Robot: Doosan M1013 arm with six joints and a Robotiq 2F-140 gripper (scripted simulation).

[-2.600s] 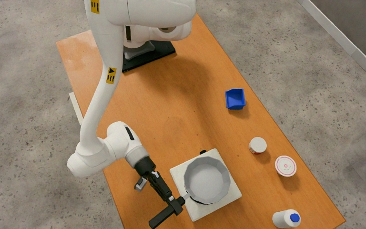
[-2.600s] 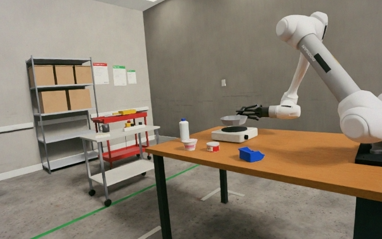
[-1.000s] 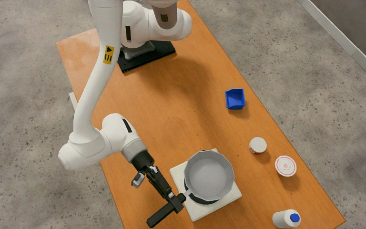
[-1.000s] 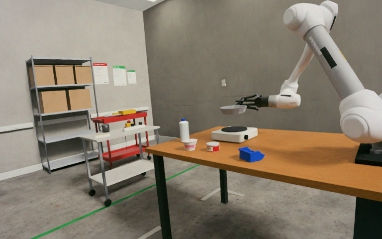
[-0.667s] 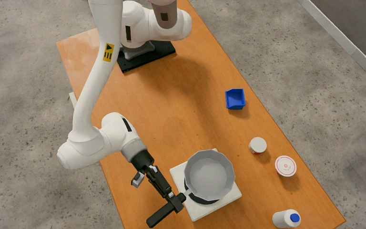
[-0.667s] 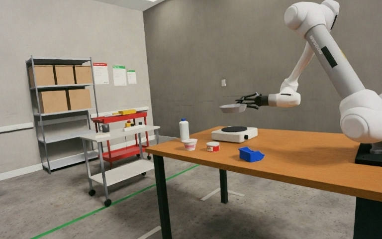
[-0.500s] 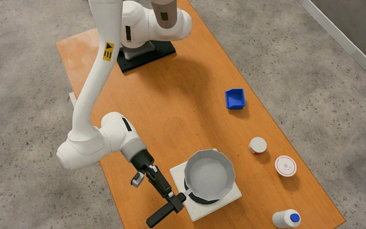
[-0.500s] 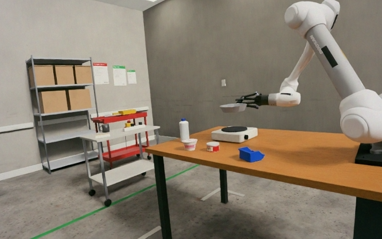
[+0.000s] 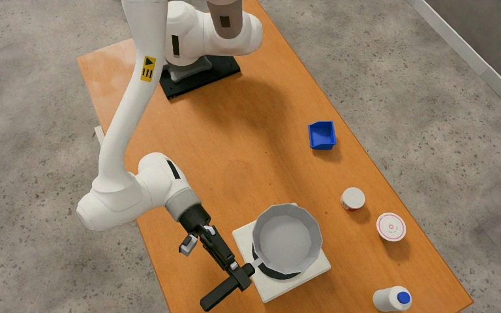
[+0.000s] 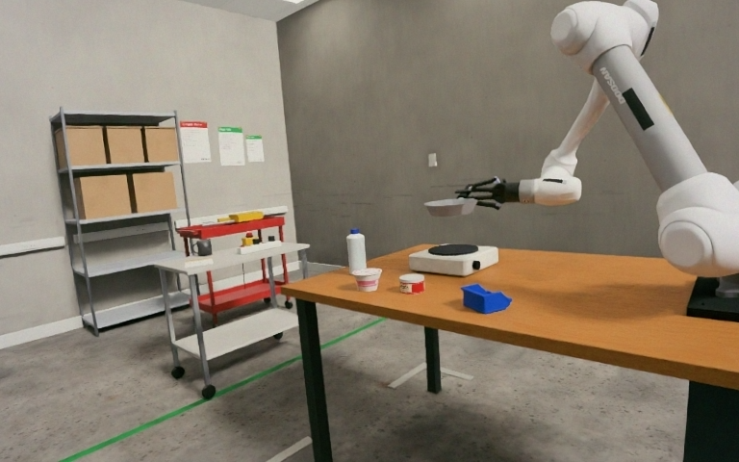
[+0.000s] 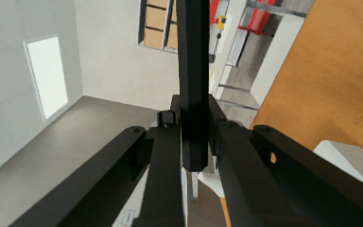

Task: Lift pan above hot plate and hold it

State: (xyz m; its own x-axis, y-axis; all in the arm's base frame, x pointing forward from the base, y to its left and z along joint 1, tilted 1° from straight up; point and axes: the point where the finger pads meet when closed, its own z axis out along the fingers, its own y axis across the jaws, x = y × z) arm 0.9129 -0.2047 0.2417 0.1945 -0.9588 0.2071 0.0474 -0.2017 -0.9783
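My gripper is now 100 mm to the right of the grey pan, 20 mm past it and 20 mm above it. Also, from my hand: blue bin: 530 mm to the left, 330 mm behind, 240 mm below; bottle: 380 mm to the left, 250 mm ahead, 180 mm below; white hot plate: 220 mm below, 160 mm to the left, 50 mm behind.
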